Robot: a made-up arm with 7 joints.
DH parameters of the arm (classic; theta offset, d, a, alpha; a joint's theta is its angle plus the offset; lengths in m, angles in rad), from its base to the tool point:
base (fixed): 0 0 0 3.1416
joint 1: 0 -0.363 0 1.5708
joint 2: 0 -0.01 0 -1.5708
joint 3: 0 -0.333 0 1.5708
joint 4: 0 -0.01 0 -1.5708
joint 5: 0 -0.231 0 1.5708
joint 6: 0 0 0 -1.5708
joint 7: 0 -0.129 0 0
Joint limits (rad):
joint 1: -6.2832..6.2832
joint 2: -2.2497..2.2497
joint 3: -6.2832..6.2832
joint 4: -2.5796..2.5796
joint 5: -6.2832..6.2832
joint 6: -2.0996..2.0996
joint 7: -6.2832..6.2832
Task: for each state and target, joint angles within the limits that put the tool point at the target. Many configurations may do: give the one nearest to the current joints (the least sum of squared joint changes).
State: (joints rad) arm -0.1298 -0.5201 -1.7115 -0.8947 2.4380 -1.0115 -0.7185
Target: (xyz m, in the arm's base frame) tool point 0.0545 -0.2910 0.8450
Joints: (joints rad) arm -0.3650 -0.1707 -1.8999 -1.3162 2.3820 -0.9606 -0.7185
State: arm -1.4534 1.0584 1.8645 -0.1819 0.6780 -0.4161 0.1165
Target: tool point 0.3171 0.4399 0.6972
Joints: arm -0.7670 0.8406 1.9599 -0.2139 0.7395 -0.9070 0.1165
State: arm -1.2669 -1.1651 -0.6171 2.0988 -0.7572 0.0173 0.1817
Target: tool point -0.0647 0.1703 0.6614
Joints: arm -1.0817 -0.6696 -0.5214 2.0781 -0.7577 -0.0170 0.1817
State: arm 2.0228 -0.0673 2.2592 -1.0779 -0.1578 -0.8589 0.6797
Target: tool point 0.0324 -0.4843 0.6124
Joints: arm 1.9668 0.5746 2.4237 -0.9948 -0.1245 -0.6843 0.6797
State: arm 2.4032 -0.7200 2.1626 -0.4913 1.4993 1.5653 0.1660
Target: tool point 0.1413 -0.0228 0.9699
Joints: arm 2.4148 -0.0384 2.2109 -0.2903 1.3606 1.1675 0.1660
